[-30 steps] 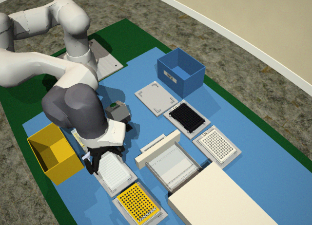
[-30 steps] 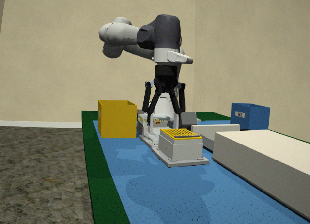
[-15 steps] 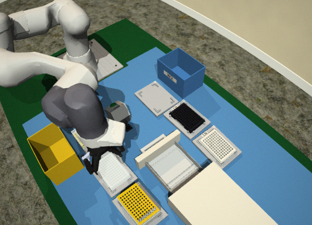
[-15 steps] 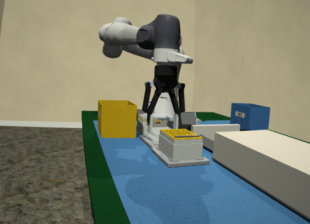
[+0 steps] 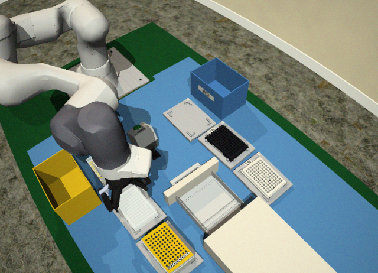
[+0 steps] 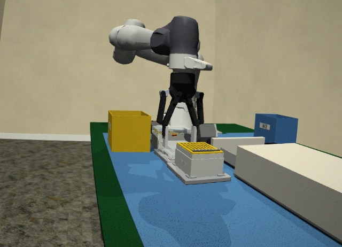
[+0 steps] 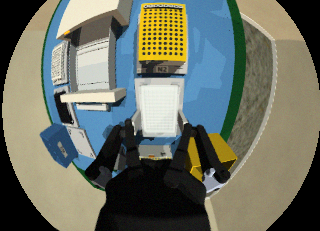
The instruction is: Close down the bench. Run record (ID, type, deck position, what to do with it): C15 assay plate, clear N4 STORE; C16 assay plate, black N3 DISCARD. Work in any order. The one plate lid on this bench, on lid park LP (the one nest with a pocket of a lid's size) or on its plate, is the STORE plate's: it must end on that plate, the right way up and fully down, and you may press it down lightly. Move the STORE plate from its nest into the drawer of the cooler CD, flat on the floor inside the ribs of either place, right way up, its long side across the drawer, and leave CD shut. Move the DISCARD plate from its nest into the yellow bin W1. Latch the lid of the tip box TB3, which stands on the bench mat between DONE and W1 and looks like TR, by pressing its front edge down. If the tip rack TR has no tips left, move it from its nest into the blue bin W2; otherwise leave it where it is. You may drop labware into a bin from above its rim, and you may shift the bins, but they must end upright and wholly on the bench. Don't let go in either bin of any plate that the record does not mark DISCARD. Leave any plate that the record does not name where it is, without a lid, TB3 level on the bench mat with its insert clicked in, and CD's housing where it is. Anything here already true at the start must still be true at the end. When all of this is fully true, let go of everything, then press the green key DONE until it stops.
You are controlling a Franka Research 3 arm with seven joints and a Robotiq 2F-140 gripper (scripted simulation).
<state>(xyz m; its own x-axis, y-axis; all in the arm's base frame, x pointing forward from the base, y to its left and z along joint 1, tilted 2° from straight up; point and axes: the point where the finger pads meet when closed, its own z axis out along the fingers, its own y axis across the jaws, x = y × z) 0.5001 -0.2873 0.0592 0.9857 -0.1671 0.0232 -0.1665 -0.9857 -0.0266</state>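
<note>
The plate lid lies 20 mm below my hand. Round my hand: nest N4: 60 mm below; then tip rack TR: 160 mm ahead, 40 mm to the right, 10 mm below; then tip box TB3: 170 mm behind, 50 mm to the left, 20 mm below.
</note>
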